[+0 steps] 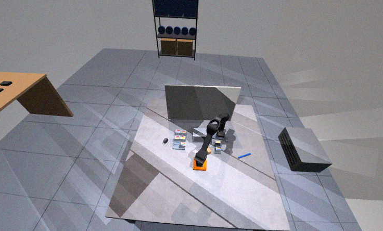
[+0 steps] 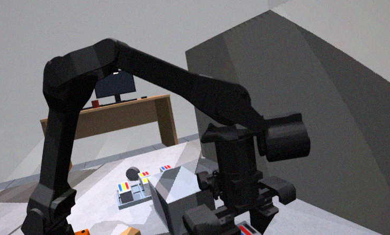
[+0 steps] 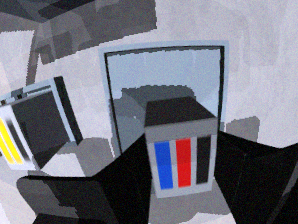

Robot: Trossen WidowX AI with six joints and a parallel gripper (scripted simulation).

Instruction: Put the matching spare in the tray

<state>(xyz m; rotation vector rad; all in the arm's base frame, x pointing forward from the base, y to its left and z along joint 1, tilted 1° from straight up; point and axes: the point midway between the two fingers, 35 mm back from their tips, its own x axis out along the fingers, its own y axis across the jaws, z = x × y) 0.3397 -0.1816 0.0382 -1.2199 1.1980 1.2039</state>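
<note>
Right now the tray is 2 cm below my gripper tip. Round my gripper tip: upright grey panel 21 cm to the left, 20 cm ahead, 20 cm above.
</note>
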